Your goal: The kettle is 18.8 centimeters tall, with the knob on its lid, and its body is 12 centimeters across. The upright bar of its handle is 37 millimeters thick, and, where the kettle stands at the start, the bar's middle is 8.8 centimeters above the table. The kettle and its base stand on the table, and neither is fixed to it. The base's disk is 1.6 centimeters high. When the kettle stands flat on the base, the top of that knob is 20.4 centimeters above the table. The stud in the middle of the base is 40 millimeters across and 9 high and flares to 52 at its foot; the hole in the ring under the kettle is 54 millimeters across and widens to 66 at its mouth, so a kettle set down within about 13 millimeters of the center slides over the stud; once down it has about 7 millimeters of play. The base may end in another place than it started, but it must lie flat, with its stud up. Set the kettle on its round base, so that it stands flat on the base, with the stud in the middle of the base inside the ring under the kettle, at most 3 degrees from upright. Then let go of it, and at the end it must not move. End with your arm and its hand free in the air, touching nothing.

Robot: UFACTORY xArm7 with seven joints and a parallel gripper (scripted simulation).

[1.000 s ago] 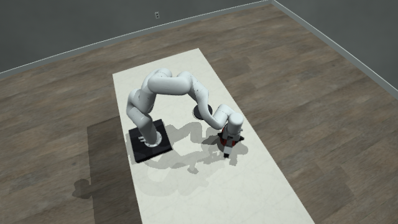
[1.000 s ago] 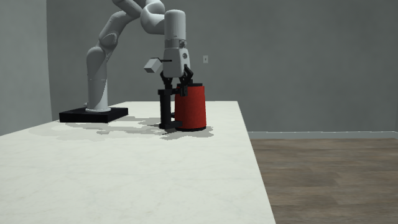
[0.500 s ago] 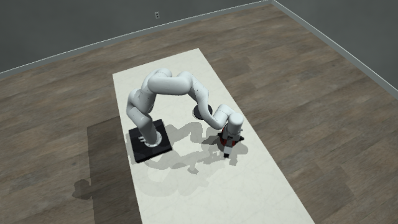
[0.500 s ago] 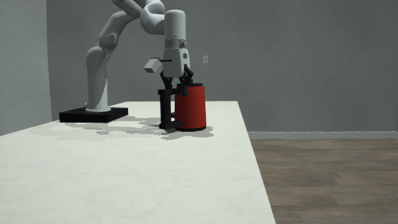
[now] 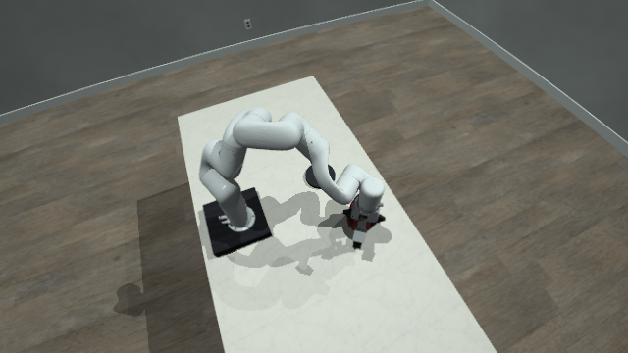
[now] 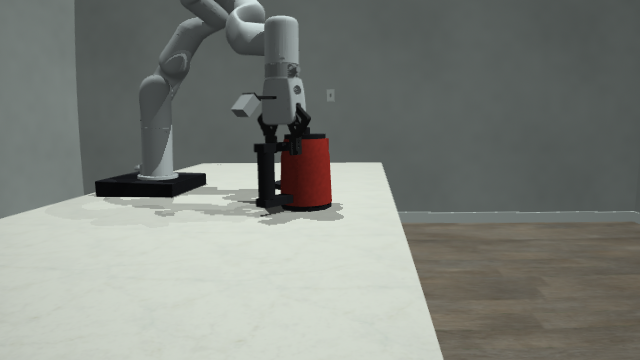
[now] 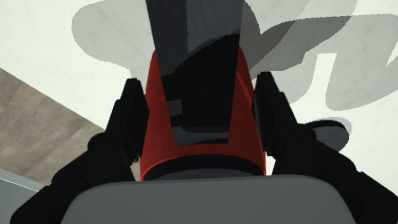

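The red kettle lies 50 mm below my hand, 30 mm to the left of it and 10 mm ahead of it. From my hand the other things lie so: round black base 340 mm to the left, 130 mm below, 100 mm behind.
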